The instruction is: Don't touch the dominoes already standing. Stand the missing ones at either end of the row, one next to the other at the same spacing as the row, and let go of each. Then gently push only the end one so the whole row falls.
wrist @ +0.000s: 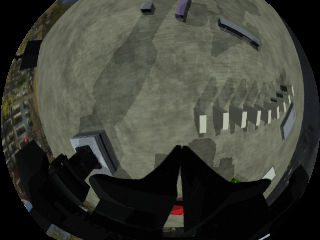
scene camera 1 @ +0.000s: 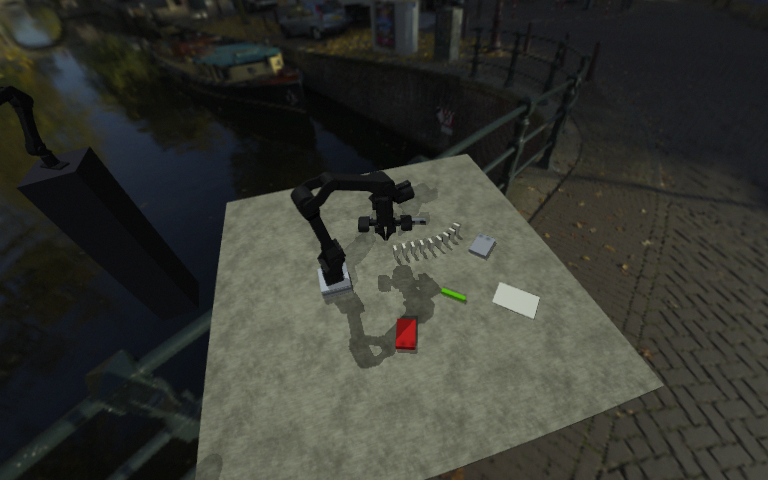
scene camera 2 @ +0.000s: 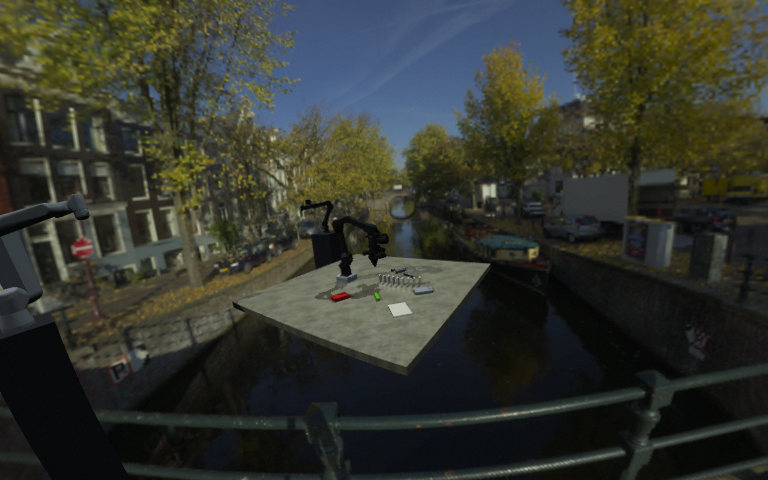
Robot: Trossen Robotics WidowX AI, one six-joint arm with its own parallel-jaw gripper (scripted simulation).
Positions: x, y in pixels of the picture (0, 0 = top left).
Labels:
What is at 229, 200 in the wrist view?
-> My gripper.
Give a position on a white sheet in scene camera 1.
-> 519, 301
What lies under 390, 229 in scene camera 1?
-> My gripper.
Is my gripper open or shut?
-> Shut.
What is my gripper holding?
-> Nothing.

